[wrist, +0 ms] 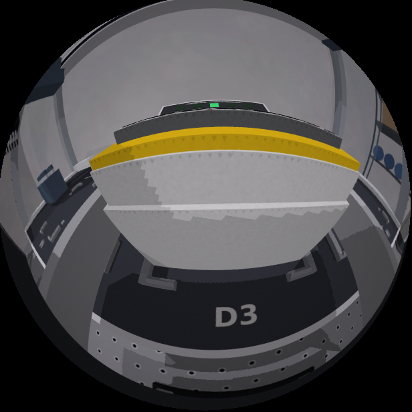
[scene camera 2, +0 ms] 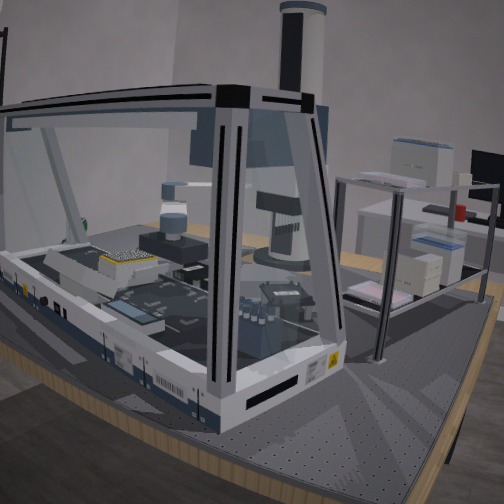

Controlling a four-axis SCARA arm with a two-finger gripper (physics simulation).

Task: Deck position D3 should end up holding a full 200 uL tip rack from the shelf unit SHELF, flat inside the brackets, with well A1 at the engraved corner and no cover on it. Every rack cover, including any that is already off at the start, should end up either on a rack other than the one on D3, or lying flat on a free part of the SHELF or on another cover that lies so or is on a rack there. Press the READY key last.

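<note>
A tip rack (scene camera 2: 128,264) (wrist: 225,182), pale grey with a yellow band and no cover, is upright over deck position D3 (wrist: 225,337). Its lower edge is close to the corner brackets (wrist: 159,283); whether it rests on the deck cannot be told. My gripper (wrist: 225,227) is shut on this rack, with grey fingers at both sides. On the SHELF (scene camera 2: 391,275), a clear cover (scene camera 2: 440,231) sits above a blue-topped rack (scene camera 2: 437,245). Flat clear pinkish items lie on the top level (scene camera 2: 392,179) and the lower level (scene camera 2: 380,293). Well A1 cannot be made out.
A sloped panel (scene camera 2: 77,275) stands in front of the rack; a dark panel with a green patch (wrist: 214,105) shows beyond it in the wrist view. A flat display (scene camera 2: 131,311), blue-capped tubes (scene camera 2: 255,311) and frame posts (scene camera 2: 223,250) stand nearby. Pale boxes (scene camera 2: 417,275) stand on the SHELF.
</note>
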